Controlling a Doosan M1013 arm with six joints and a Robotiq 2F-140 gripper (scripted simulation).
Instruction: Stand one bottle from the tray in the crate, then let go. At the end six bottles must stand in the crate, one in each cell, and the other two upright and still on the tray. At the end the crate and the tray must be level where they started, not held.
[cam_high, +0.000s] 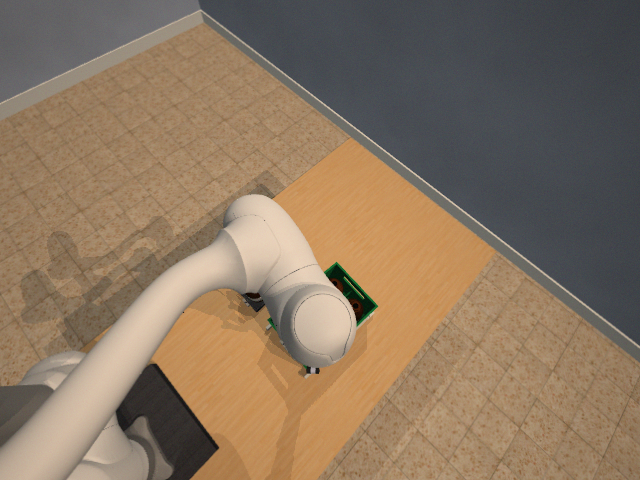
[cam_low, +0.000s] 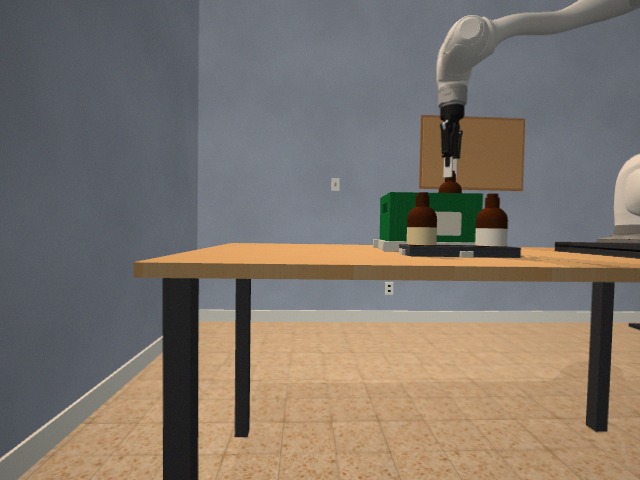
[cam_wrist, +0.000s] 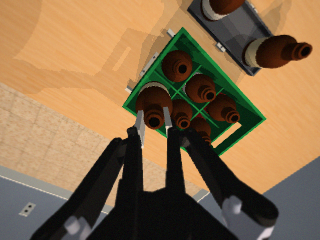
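Now: the green crate 19 cm below my hand, 9 cm ahead of it and 5 cm to the left of it.
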